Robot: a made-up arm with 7 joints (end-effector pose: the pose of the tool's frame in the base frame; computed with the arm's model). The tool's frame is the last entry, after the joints. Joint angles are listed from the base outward.
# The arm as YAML. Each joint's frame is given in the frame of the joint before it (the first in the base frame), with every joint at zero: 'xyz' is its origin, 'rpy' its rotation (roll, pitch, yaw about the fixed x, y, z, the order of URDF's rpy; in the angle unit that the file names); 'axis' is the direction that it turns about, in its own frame. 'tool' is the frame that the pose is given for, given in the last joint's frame.
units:
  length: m
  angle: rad
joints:
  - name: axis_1
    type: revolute
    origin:
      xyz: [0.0, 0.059, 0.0]
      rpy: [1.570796, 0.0, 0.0]
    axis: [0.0, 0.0, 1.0]
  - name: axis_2
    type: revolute
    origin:
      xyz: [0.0, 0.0, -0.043]
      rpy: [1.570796, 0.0, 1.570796]
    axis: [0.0, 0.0, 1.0]
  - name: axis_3
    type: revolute
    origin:
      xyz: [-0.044, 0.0, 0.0]
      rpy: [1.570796, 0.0, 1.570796]
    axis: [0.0, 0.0, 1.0]
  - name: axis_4
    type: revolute
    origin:
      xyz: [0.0, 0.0, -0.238]
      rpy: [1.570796, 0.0, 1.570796]
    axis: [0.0, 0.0, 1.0]
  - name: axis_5
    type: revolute
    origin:
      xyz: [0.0, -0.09, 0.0]
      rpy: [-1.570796, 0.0, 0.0]
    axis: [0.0, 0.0, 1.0]
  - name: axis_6
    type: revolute
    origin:
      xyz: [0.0, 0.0, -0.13]
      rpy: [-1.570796, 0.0, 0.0]
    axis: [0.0, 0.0, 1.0]
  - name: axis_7
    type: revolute
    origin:
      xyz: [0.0, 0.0, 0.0]
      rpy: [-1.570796, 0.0, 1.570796]
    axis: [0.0, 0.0, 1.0]
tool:
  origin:
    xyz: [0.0, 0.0, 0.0]
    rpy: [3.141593, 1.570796, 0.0]
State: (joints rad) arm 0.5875 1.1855 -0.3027 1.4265 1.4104 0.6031 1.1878
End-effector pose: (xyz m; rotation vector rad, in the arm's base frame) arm 0.2716 0.3682 -0.0330 -1.2229 -1.1473 -0.6459
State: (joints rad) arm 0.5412 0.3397 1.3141 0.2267 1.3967 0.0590 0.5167
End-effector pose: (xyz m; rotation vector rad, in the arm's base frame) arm 0.2437 0.3125 -0.3810 -0.8253 -1.6192 2.3875
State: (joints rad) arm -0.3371 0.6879 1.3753 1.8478 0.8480 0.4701 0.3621
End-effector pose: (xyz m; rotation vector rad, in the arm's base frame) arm 0.0257 0.4032 -0.0510 0.4004 -1.8809 0.2954
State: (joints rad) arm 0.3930 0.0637 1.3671 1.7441 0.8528 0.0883 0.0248
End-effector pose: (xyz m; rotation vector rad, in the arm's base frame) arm 0.1286 0.3293 -0.1957 0.1833 -2.2809 1.6410
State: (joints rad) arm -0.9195 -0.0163 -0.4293 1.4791 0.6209 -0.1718 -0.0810
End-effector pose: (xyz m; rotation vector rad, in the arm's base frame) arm -0.1183 0.0059 -0.3407 -0.4511 -0.5470 0.5245
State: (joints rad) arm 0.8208 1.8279 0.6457 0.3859 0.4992 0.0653 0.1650
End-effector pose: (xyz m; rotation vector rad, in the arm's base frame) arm -0.0806 0.5592 0.1654 1.3275 -1.8976 1.0145
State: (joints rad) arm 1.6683 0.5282 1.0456 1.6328 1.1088 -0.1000 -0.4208
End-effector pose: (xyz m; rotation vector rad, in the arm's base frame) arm 0.1247 0.4013 0.1228 0.8186 1.7868 -1.2121
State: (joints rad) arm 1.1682 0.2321 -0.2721 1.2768 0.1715 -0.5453 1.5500
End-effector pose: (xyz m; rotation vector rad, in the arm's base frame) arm 0.4010 0.1265 0.0497 -0.2139 -1.8871 -2.3274
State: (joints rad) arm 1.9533 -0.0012 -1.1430 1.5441 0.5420 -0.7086 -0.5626
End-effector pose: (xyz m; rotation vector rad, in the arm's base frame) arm 0.2328 -0.0984 0.1920 1.0326 2.4578 0.6787
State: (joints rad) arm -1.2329 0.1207 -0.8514 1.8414 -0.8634 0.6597 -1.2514
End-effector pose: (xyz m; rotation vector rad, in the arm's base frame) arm -0.1808 -0.0294 -0.2116 0.8849 -0.8538 -0.7060
